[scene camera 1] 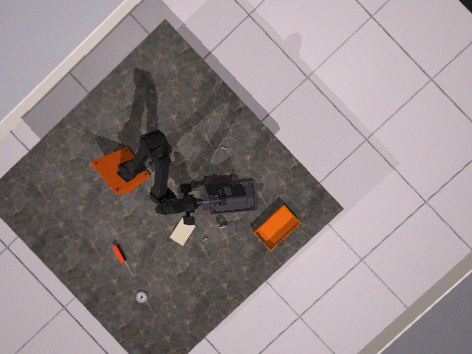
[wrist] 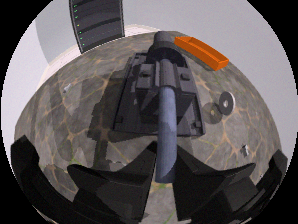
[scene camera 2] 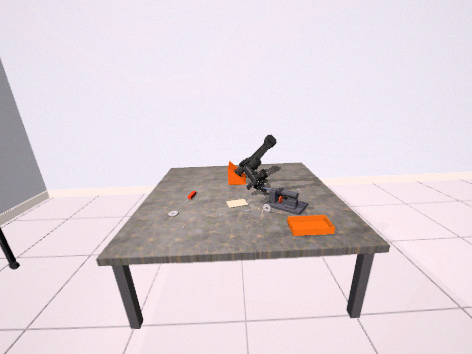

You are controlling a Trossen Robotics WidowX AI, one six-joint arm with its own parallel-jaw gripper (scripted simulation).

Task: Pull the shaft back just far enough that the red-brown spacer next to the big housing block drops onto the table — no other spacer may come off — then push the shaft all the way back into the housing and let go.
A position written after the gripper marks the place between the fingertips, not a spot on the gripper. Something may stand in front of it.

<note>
In view: the gripper (wrist: 162,145), a blue-grey shaft (wrist: 166,162), a dark housing fixture (scene camera 1: 240,196) and an orange tray (scene camera 1: 276,227).
The dark housing fixture is seen too in the wrist view (wrist: 136,111). The orange tray also shows in the wrist view (wrist: 210,56) and in scene camera 2 (scene camera 2: 300,225).
</note>
